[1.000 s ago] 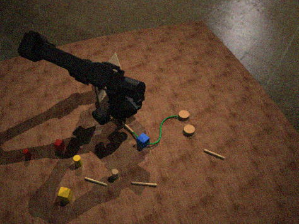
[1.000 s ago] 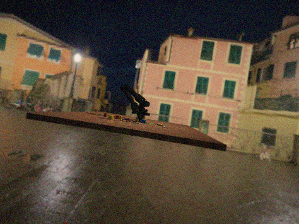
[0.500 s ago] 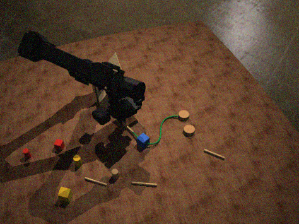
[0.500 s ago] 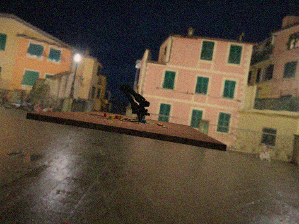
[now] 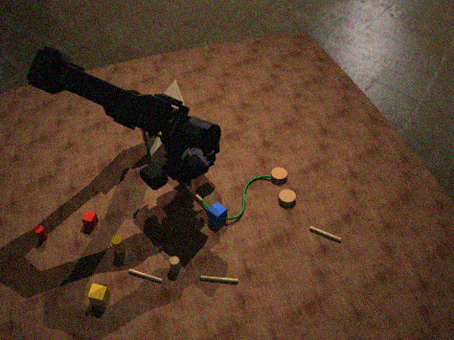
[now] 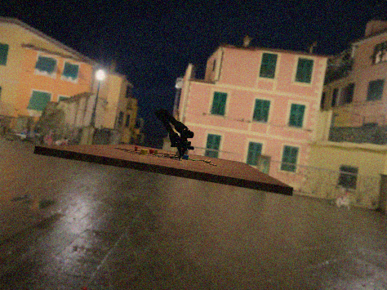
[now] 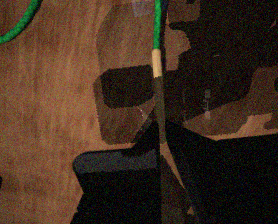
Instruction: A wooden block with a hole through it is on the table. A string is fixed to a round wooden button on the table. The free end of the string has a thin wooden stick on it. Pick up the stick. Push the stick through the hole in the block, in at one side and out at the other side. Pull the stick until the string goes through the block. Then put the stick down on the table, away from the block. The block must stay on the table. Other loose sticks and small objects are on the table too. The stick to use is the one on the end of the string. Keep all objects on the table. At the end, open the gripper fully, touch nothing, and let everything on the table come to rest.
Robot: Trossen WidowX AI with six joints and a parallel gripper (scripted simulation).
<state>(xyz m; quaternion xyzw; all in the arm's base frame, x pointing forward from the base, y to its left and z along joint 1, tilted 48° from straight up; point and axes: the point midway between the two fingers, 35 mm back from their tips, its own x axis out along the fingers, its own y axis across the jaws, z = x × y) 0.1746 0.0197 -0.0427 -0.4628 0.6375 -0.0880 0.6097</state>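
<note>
The thin wooden stick lies 4 cm ahead of my gripper tip, 2 cm to the left of it and 1 cm above it. From my gripper tip the other things lie so: wooden peg 22 cm ahead, 5 cm to the right, 1 cm above; then yellow cylinder 15 cm ahead, 17 cm to the right, 2 cm above; then blue cube 11 cm ahead, 6 cm to the left, 2 cm above.
</note>
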